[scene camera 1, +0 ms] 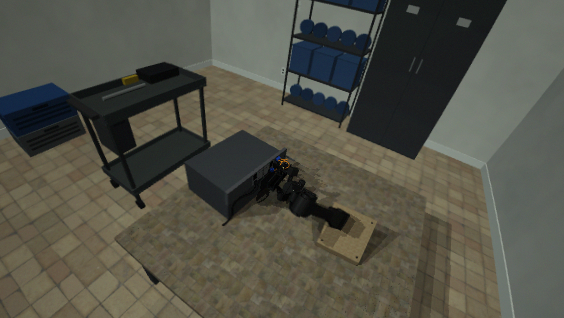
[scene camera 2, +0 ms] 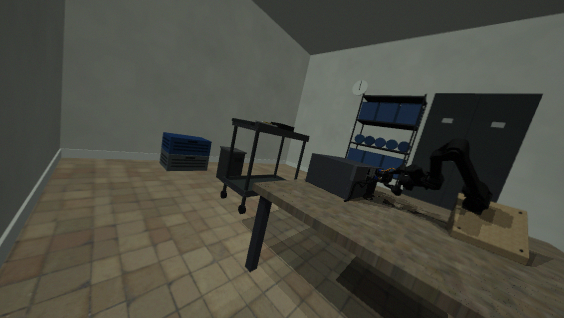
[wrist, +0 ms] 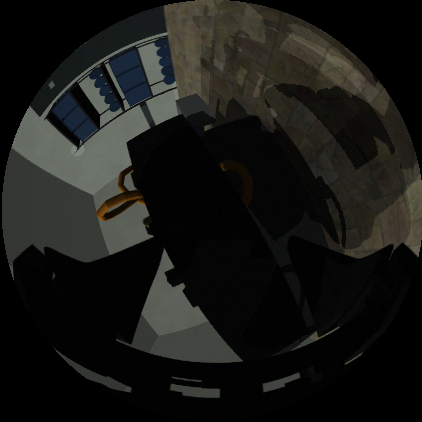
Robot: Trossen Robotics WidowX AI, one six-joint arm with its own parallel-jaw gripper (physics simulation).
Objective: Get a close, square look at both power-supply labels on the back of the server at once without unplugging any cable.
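Where they show: gripper, between the fingertips: (scene camera 1: 278,177) (scene camera 2: 386,179) (wrist: 227,243); arm's base, origin of its link: (scene camera 1: 340,217) (scene camera 2: 472,206).
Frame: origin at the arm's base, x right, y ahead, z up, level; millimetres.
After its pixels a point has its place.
Note:
The server (scene camera 1: 230,164) @(z 53, x -98, y 610 mm) (scene camera 2: 337,176) @(z -41, x -254, y 578 mm) is a dark grey box on the table (scene camera 1: 249,268) @(z -151, x -398, y 235 mm) (scene camera 2: 375,227) @(z -151, x -453, y 280 mm), with its back panel turned toward my arm. Orange cables (scene camera 1: 284,163) @(z 38, x 115, y 402 mm) (wrist: 118,204) @(z 51, x 91, y 364 mm) and blue plugs sit in the panel's upper part, and a black cable (scene camera 1: 231,214) @(z -124, x -239, y 480 mm) runs from it down onto the table. My gripper (scene camera 1: 266,186) (scene camera 2: 386,183) @(z 1, x 36, y 382 mm) (wrist: 227,243) @(z 1, x 36, y 382 mm) is open and empty, very close to the back panel. In the wrist view the panel fills the middle, tilted and almost black. I cannot make out the power-supply labels.
My arm stretches low from its wooden base plate (scene camera 1: 353,246) @(z -74, x -56, y -116 mm). A black cart (scene camera 1: 199,82) (scene camera 2: 233,139) stands left of the table. A shelf rack (scene camera 1: 289,53) (scene camera 2: 354,123) with blue boxes and a black cabinet (scene camera 1: 400,79) stand behind. A blue crate (scene camera 2: 186,145) sits by the wall.

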